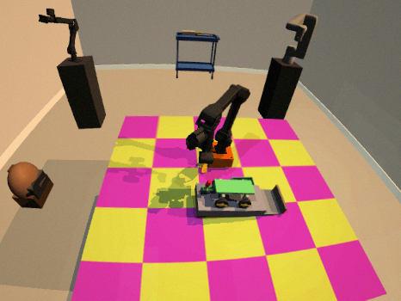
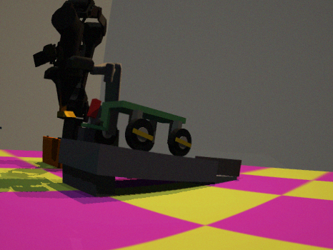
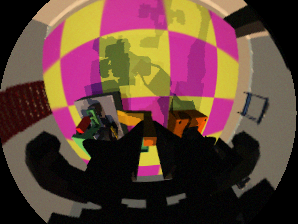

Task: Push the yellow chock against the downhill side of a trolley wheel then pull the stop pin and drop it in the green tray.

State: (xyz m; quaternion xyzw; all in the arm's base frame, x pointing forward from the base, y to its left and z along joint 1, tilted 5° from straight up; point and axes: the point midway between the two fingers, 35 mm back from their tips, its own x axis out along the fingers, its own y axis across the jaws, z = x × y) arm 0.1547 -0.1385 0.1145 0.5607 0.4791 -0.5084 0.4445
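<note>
My gripper tip is 20 mm short of the yellow chock and 10 mm above it. Also, from my gripper tip: dark ramp (160 mm ahead, 110 mm to the left, 110 mm below); then trolley (160 mm ahead, 100 mm to the left, 50 mm below); then red-headed stop pin (140 mm ahead, 30 mm below, 10 mm to the right).
</note>
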